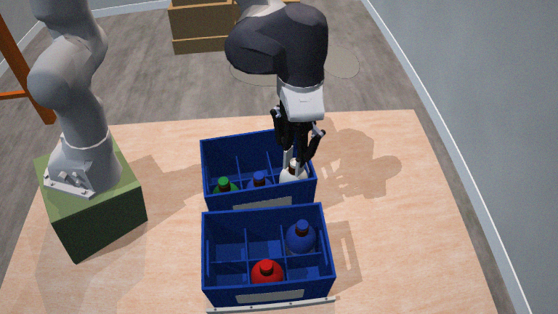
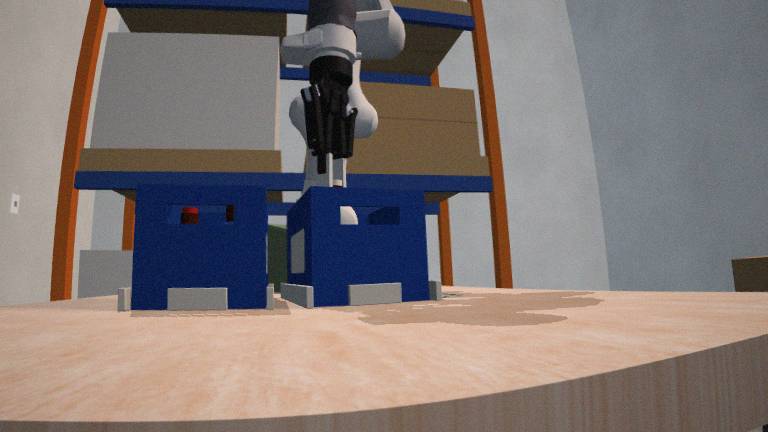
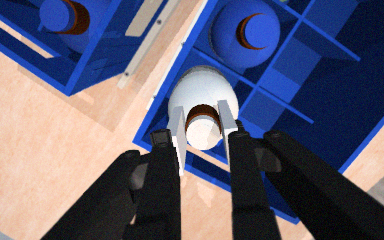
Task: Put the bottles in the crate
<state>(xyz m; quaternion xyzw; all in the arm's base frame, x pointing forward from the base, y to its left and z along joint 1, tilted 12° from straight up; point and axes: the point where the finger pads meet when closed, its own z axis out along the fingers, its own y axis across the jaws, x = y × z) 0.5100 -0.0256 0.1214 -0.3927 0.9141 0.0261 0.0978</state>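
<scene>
Now: the white bottle 8 cm below my hand. Round my hand: red bottle 24 cm to the right, 12 cm below, 8 cm behind; then green-labelled bottle 17 cm behind, 12 cm below, 2 cm to the right; then blue bottle 15 cm to the right, 12 cm below, 1 cm ahead.
</scene>
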